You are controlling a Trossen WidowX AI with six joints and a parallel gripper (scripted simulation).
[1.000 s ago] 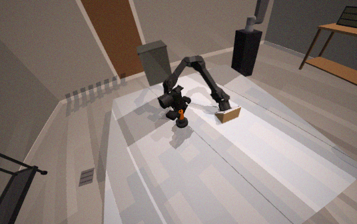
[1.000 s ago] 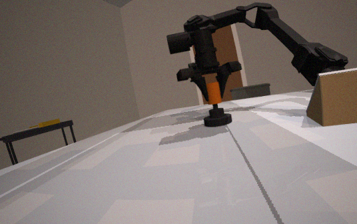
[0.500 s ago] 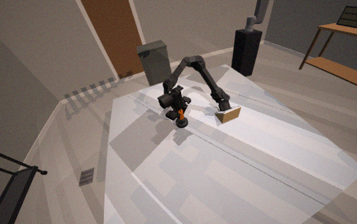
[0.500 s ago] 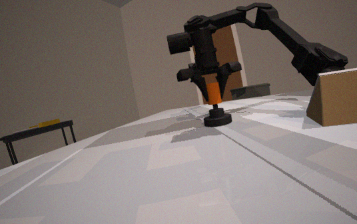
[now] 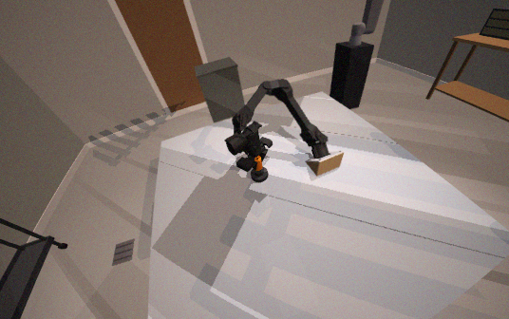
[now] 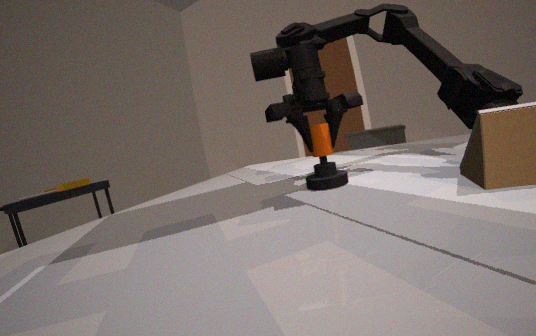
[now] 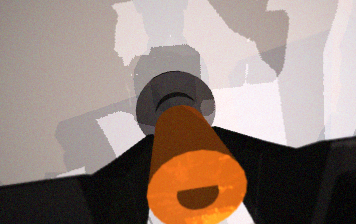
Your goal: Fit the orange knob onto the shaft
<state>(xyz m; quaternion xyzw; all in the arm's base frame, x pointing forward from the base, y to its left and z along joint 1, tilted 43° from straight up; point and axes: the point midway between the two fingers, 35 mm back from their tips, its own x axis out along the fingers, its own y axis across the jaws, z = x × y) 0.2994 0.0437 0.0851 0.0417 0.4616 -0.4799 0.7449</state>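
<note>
Now: the orange knob 20 mm above my gripper tip. Also, from my gripper tip: round pedestal: 40 mm below.
</note>
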